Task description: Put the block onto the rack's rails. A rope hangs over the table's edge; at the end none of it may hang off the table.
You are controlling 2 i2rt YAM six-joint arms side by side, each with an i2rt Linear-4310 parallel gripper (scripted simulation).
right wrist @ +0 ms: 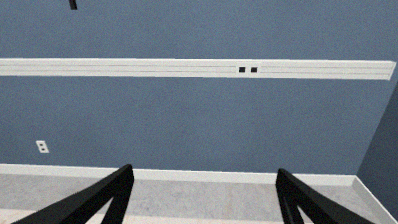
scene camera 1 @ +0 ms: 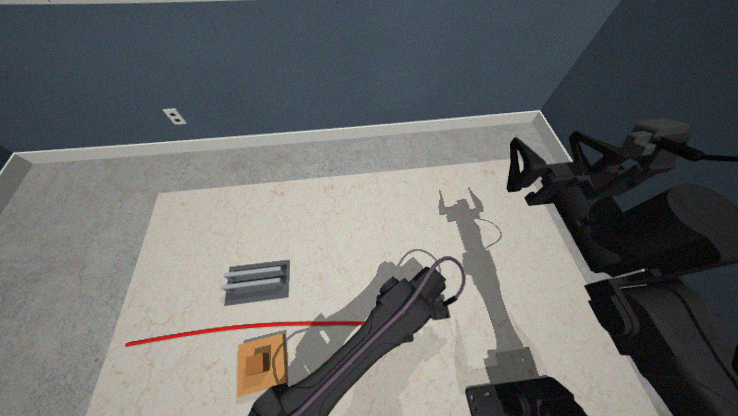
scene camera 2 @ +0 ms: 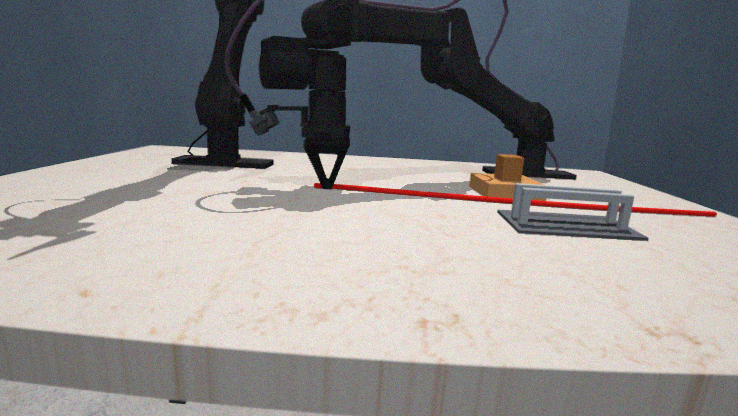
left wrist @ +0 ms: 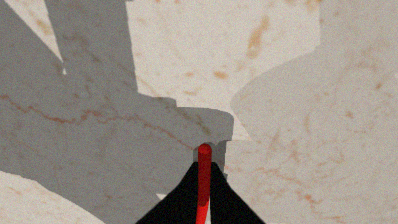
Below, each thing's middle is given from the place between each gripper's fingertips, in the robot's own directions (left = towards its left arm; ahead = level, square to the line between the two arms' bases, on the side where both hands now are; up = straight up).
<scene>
Right now my left hand (scene camera 2: pixel 327 188) is 1 cm past the orange block (scene camera 1: pixel 274 362), 31 cm to the right of it and 2 cm below it. From my left hand the other things lie so: grey rack (scene camera 2: pixel 540 223): 19 cm ahead, 31 cm to the left, 1 cm above.
Right now my right hand (scene camera 1: pixel 542 137) is 30 mm short of the grey rack, 580 mm to the right of it and 390 mm above it. Round my right hand: orange block 160 mm behind, 570 mm to the left, 380 mm below.
</scene>
